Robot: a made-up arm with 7 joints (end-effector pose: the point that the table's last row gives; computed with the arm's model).
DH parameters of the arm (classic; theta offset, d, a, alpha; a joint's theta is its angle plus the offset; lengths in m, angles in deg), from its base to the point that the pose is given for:
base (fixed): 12.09 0 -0.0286 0
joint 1: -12.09 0.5 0.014 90
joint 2: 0 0.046 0.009 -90
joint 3: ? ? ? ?
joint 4: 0 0.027 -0.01 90
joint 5: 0 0.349 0.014 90
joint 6: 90 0.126 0.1 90
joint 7: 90 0.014 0.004 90
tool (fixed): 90 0.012 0 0
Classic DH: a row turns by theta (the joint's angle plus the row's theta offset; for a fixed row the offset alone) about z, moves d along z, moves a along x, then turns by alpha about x.
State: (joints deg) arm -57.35 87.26 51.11 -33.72 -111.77 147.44 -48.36
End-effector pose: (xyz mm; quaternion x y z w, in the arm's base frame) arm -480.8 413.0 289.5 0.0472 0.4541 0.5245 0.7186
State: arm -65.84 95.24 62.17 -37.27 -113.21 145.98 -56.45
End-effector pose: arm -443.0 415.2 226.7 -0.0420 0.5079 0.4790 0.7148
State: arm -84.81 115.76 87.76 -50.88 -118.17 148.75 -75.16
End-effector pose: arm -376.9 377.1 149.4 -0.1902 0.6498 0.3845 0.6275
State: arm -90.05 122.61 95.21 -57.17 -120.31 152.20 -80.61
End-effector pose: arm -362.1 358.6 149.5 -0.2213 0.6880 0.3687 0.5846
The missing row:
joint 3: 0 0.437 -0.012 -90
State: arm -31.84 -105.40 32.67 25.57 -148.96 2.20 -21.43
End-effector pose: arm 769.3 -369.4 234.7 -0.6886 0.6666 -0.2678 0.0983
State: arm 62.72 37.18 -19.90 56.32 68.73 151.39 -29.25
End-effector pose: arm 90.5 -198.3 1038.2 0.7466 -0.4574 -0.0402 0.4815
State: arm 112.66 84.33 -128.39 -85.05 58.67 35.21 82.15
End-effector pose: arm -140.9 -624.7 780.7 0.6182 -0.5403 0.3587 0.4441
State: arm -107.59 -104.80 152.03 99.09 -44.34 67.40 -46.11
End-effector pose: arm -72.0 -633.8 708.6 -0.0694 -0.3956 -0.0116 0.9157
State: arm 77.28 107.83 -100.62 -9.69 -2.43 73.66 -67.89
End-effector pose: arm -331.9 -697.6 212.4 0.1908 0.0414 -0.7396 0.6442
